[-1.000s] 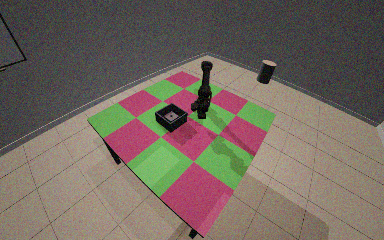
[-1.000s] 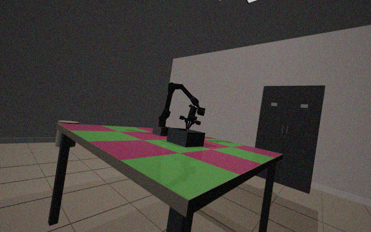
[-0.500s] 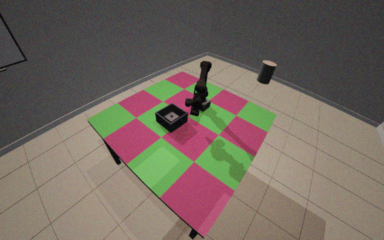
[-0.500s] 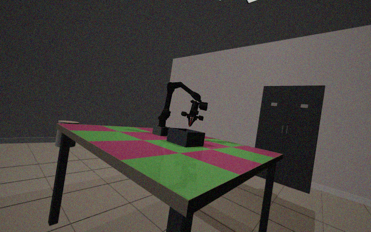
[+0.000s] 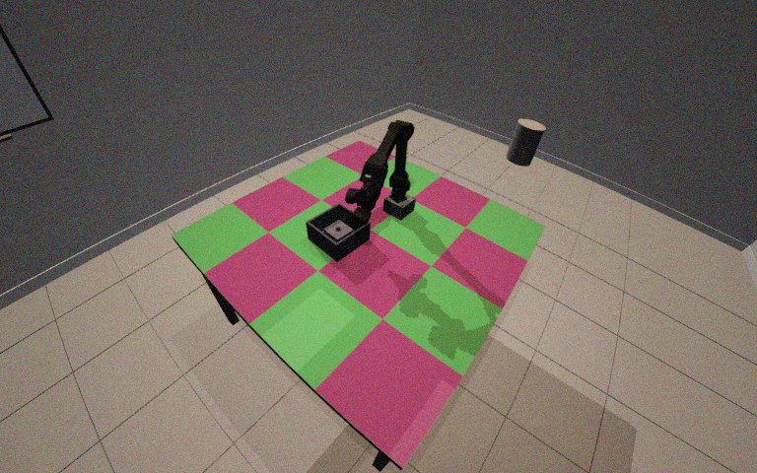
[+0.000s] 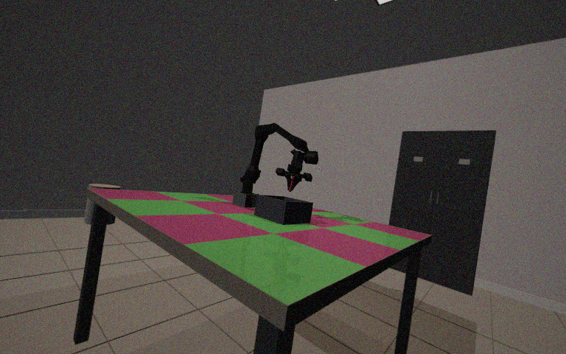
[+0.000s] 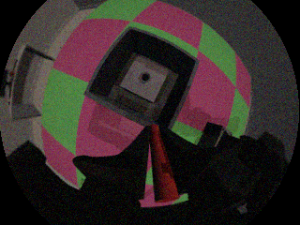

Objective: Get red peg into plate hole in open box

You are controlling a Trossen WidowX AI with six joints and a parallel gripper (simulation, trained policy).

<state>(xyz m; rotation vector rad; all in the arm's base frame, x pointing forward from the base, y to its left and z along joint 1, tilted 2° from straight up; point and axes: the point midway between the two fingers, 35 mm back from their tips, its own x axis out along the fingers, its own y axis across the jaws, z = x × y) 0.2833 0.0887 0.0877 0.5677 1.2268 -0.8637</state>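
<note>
Now: gripper tip 30 mm below the red peg, 10 mm to the right of it and 10 mm past it. Also, from my gripper tip: grey plate 90 mm below, 70 mm to the right, 60 mm ahead; then dark box 110 mm below, 70 mm to the right, 60 mm ahead.
</note>
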